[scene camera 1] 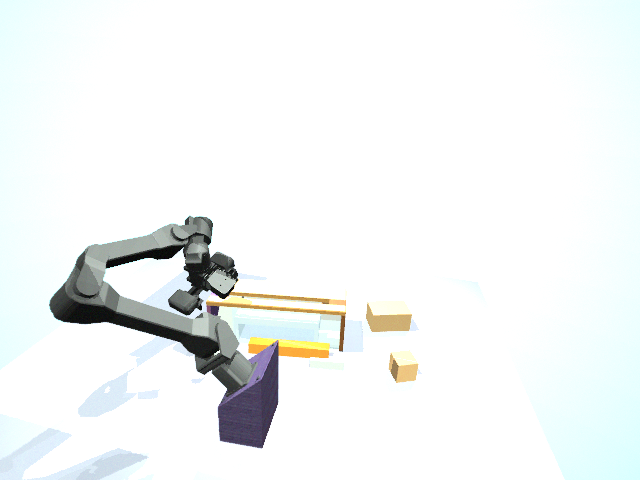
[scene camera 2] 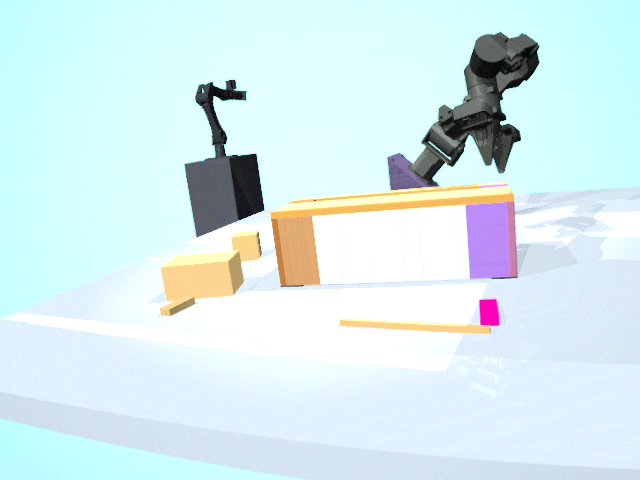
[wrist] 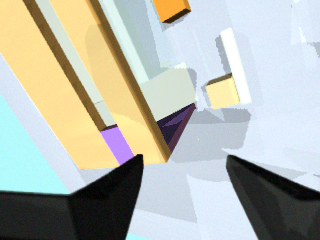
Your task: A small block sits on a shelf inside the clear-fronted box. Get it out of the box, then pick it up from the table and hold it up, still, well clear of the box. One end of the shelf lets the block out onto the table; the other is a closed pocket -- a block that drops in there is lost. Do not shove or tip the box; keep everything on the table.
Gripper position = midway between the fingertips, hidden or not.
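The gripper (scene camera 2: 495,169) is visible in scene camera 1 (scene camera 1: 207,301) as well, and the wrist view (wrist: 184,160) shows the gripper too. With it in the scene is a box (scene camera 2: 466,231); scene camera 1 (scene camera 1: 255,308) and the wrist view (wrist: 110,87) also show the box.
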